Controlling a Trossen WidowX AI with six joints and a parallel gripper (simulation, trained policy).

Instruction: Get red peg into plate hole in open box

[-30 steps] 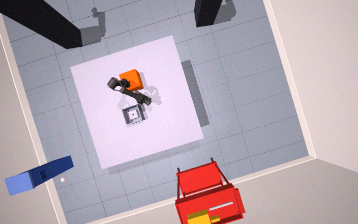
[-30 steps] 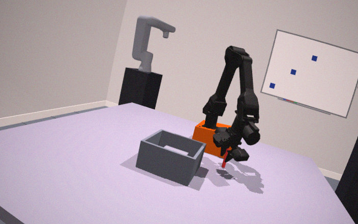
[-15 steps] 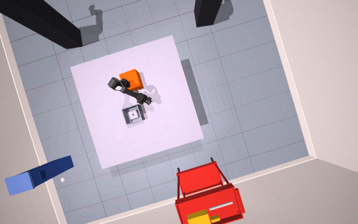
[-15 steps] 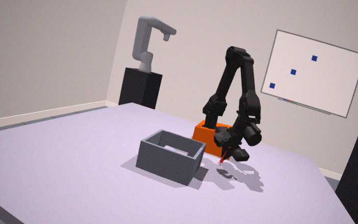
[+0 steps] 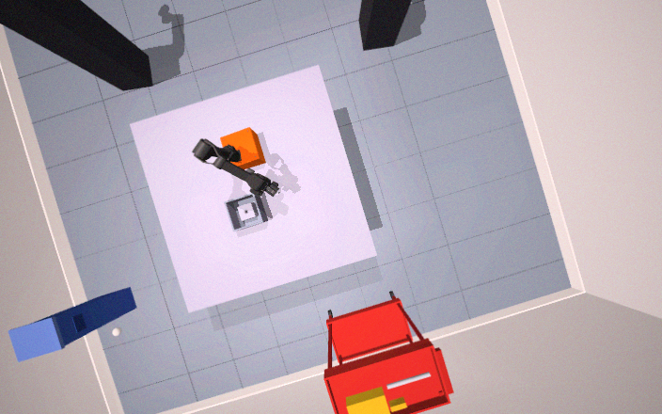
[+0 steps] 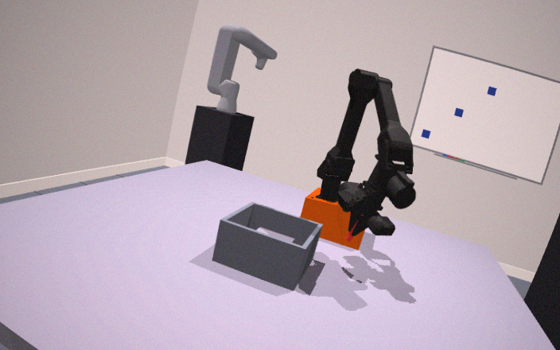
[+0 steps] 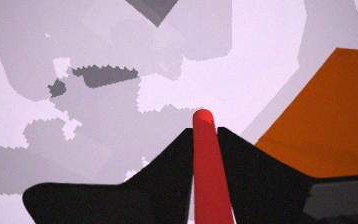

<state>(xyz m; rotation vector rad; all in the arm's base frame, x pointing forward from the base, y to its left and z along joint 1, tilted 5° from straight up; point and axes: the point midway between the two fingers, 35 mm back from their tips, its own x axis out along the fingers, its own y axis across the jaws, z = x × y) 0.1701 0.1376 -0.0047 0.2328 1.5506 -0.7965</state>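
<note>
Right now my gripper tip is 17 cm short of the grey box, 14 cm to the left of it and 5 cm above it. Round my gripper tip: red peg (2 cm above, 1 cm to the left).
</note>
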